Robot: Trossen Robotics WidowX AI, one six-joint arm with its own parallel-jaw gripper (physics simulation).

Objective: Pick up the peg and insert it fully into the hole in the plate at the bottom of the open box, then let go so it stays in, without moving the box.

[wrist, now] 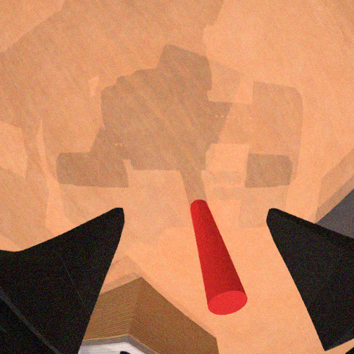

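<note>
A red peg [215,255] stands upright, its round, lighter red top end toward the camera and its foot on the tan table. My gripper [197,215] is open, with one black finger on each side of the peg in the wrist view. Neither finger touches the peg, and I cannot tell the exact height of the fingertips against it. Part of a dark grey wall, which looks like the open box [342,217], shows at the right edge, partly behind the right finger. The plate and its hole do not show.
A wood-sided block [165,315] with a pale top stands at the bottom of the view, close to the peg and partly behind the left finger. Shadows of the arm and gripper lie across the tan table top [280,40].
</note>
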